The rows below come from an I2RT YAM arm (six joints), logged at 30 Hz.
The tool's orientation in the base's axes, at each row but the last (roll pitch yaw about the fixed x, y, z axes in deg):
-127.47 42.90 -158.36
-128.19 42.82 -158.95
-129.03 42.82 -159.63
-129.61 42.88 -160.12
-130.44 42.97 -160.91
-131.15 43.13 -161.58
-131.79 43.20 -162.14
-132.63 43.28 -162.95
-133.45 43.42 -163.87
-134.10 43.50 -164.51
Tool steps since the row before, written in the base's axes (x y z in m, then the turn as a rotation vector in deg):
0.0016 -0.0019 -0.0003 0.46 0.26 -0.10
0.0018 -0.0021 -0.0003 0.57 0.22 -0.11
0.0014 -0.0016 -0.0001 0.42 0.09 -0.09
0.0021 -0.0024 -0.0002 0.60 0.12 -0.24
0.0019 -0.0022 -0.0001 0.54 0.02 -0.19
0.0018 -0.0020 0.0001 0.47 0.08 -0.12
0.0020 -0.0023 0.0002 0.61 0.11 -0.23
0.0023 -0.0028 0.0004 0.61 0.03 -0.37
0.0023 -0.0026 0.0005 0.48 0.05 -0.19
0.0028 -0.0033 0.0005 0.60 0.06 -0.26
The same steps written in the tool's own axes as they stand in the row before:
-0.0004 -0.0008 0.0023 -0.32 0.38 0.20
-0.0005 -0.0009 0.0026 -0.37 0.39 0.31
-0.0005 -0.0008 0.0019 -0.25 0.24 0.27
-0.0007 -0.0012 0.0029 -0.28 0.39 0.44
-0.0007 -0.0011 0.0026 -0.25 0.27 0.44
-0.0009 -0.0011 0.0023 -0.26 0.26 0.32
-0.0010 -0.0014 0.0025 -0.29 0.38 0.45
-0.0013 -0.0018 0.0029 -0.18 0.40 0.57
-0.0014 -0.0017 0.0027 -0.21 0.28 0.38
-0.0017 -0.0021 0.0034 -0.25 0.36 0.49

